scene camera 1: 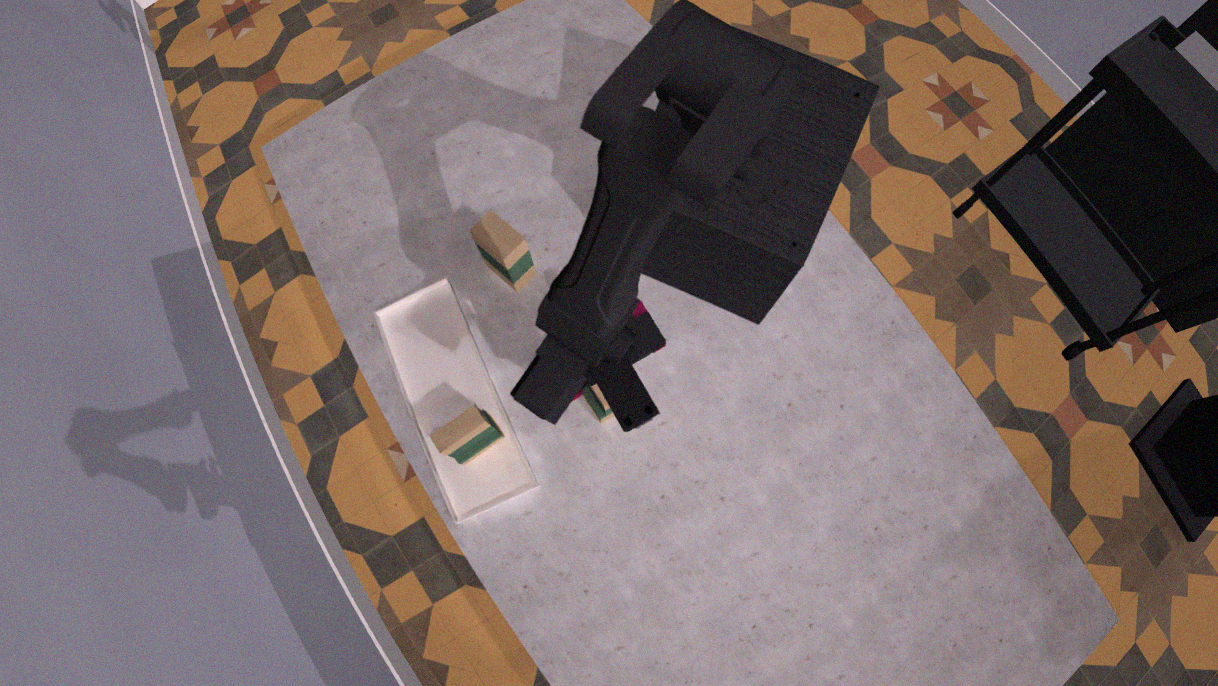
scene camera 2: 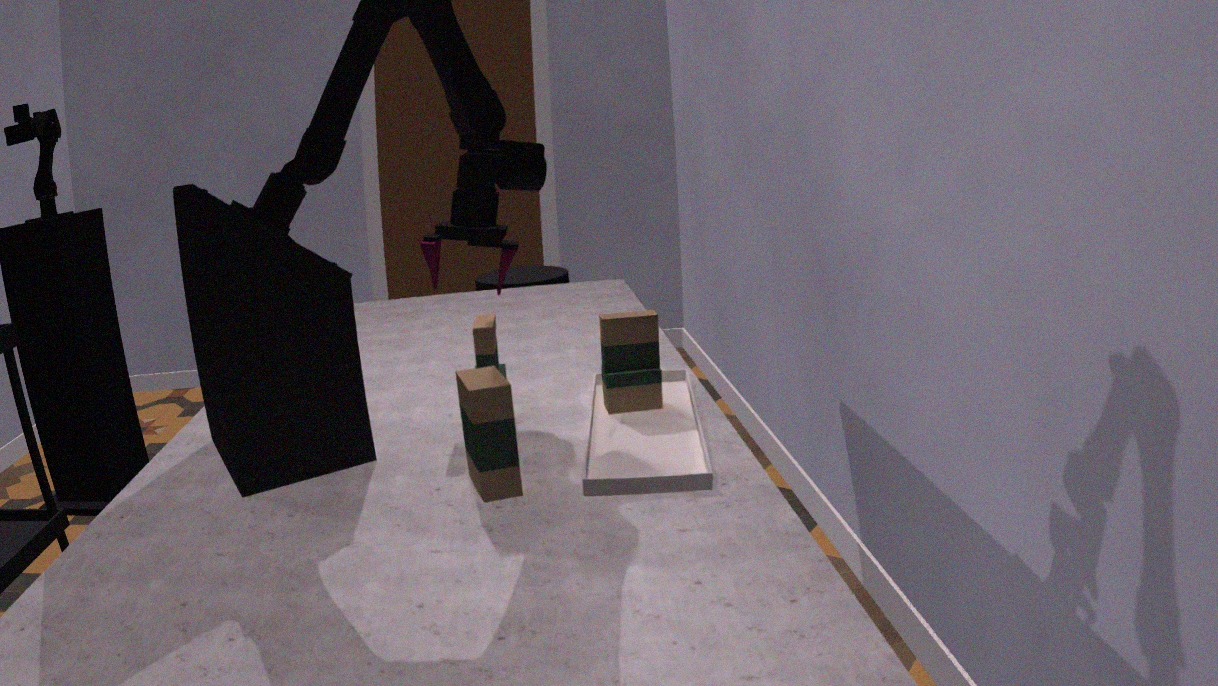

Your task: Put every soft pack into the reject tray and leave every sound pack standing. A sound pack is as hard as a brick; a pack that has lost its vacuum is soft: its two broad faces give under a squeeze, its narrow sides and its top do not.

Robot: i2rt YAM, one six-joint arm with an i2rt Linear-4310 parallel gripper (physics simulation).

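Frame: origin at the arm's base, x ahead, y left, z up, level; millimetres.
Where they show: gripper, fingertip midpoint: [scene camera 2: 466, 291]; arm's base at its link origin: [scene camera 2: 264, 230].
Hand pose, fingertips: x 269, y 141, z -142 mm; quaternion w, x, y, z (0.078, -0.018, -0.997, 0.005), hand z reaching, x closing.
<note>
Things, the pixels of their top centre, and the offset from my fingertips. Level surfaces: height alone.
- tan pack with a green band, top centre: [scene camera 2: 628, 314] [scene camera 1: 456, 429] dx +234, dy -37, dz -43 mm
- white reject tray at its top centre: [scene camera 2: 643, 415] [scene camera 1: 448, 394] dx +240, dy -127, dz -165 mm
- second pack at its top centre: [scene camera 2: 482, 377] [scene camera 1: 496, 234] dx +41, dy -277, dz -46 mm
- third pack at its top centre: [scene camera 1: 598, 376] [scene camera 2: 483, 321] dx +22, dy +1, dz -46 mm
- grey table at its surface level: dz -187 mm
A tan pack with a green band [scene camera 1: 467, 436] [scene camera 2: 630, 356] stands upright in the white reject tray [scene camera 1: 423, 345] [scene camera 2: 647, 484], toward one end. A second pack [scene camera 1: 504, 253] [scene camera 2: 490, 438] stands on the table beside the tray's other end, nearest the camera in scene camera 2. A third pack [scene camera 1: 601, 405] [scene camera 2: 484, 335] stands farther along the table, partly hidden by the gripper in scene camera 1 and by the second pack in scene camera 2. My gripper [scene camera 1: 609, 352] [scene camera 2: 467, 290] is open and empty, its fingers pointing down above the third pack. Softness cannot be seen.
The arm's black pedestal [scene camera 1: 733, 264] [scene camera 2: 281, 374] stands on the grey table [scene camera 1: 767, 511] [scene camera 2: 724, 596], across the packs from the tray. A wall [scene camera 1: 76, 340] [scene camera 2: 937, 213] runs beyond the tray's side of the table. Black furniture [scene camera 1: 1099, 196] stands off the table's other side.
</note>
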